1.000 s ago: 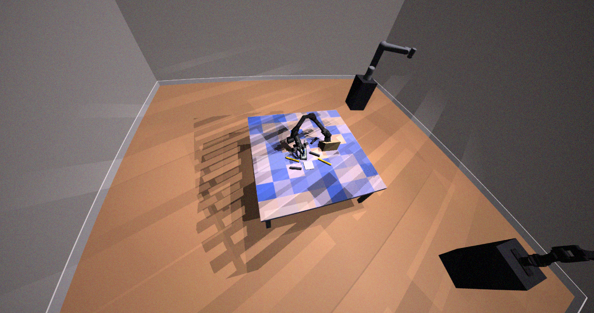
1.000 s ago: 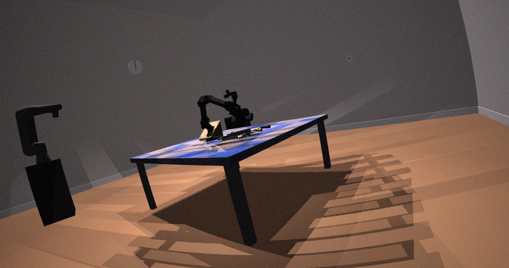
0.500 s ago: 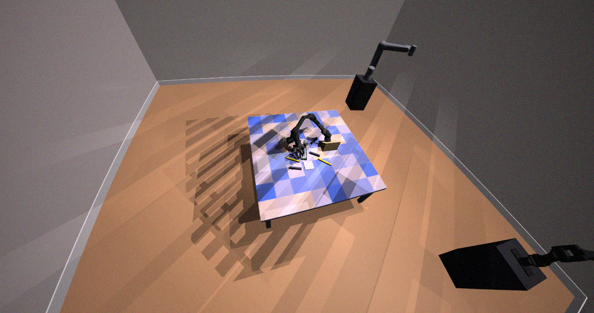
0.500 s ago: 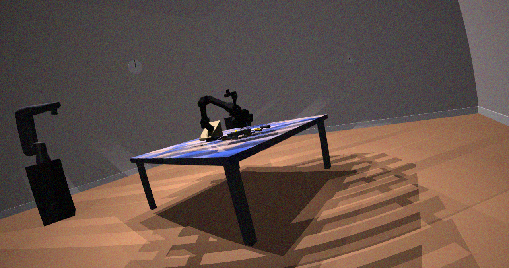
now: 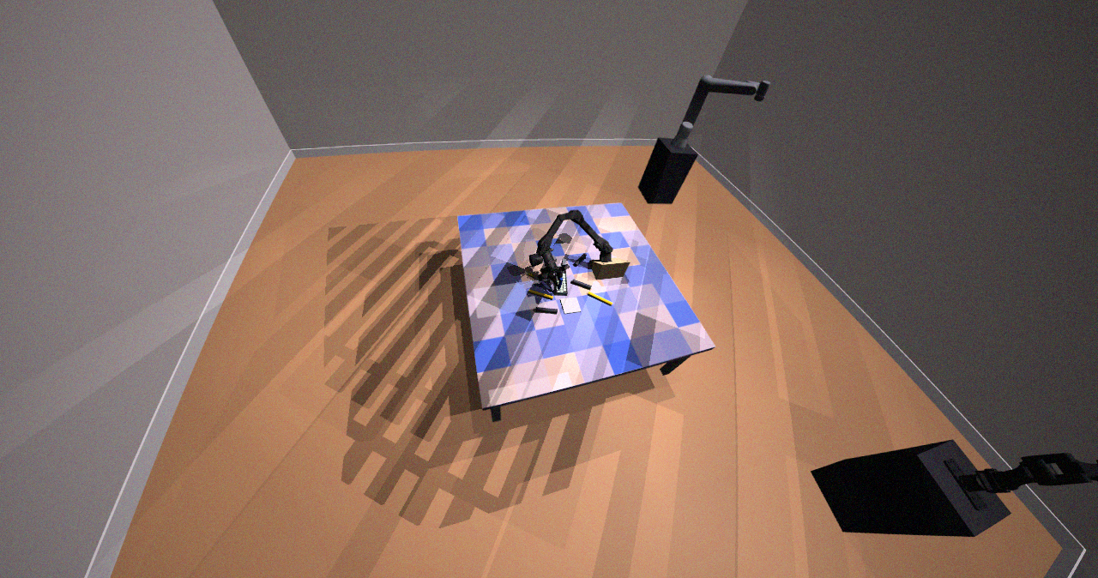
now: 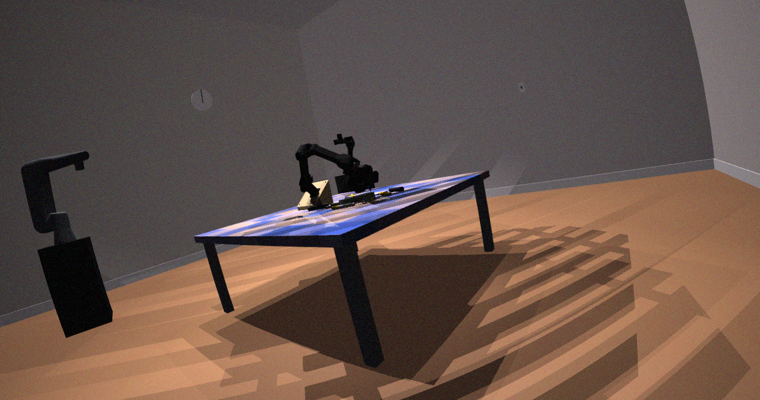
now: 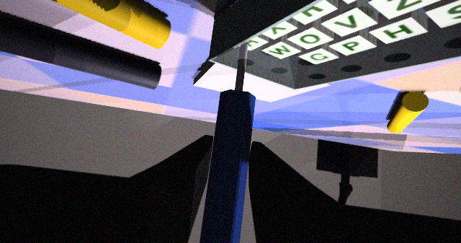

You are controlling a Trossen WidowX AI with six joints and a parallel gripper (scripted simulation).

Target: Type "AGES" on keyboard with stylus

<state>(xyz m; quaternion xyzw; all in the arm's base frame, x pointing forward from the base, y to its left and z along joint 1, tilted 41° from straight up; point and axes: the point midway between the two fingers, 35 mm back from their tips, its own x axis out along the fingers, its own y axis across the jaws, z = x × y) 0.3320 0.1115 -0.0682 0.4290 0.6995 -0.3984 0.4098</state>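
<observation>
My gripper tip is now 1 cm above the blue stylus. The rest, counted from my gripper tip: white pad (9 cm to the left, 7 cm below, 6 cm behind).
</observation>
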